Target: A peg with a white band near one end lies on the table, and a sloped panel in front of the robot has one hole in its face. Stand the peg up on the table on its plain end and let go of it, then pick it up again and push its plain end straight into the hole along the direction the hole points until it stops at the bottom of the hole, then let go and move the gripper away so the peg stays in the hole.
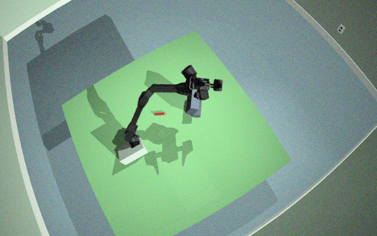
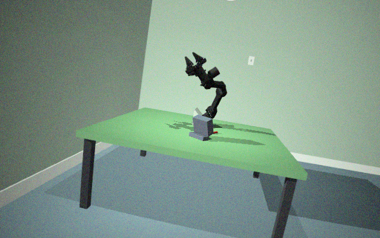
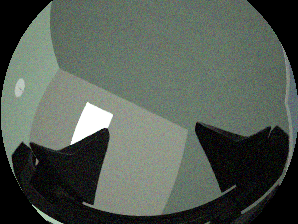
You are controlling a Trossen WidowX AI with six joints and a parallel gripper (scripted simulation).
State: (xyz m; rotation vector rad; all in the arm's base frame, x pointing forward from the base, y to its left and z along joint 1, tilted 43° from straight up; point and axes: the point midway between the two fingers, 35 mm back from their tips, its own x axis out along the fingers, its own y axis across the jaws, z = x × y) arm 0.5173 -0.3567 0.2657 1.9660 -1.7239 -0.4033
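The red peg lies 250 mm behind my gripper tip, 220 mm to the left of it and 530 mm below it. Round my gripper tip: sloped grey panel (50 mm behind, 160 mm to the left, 450 mm below); panel foot (20 mm behind, 140 mm to the left, 520 mm below).
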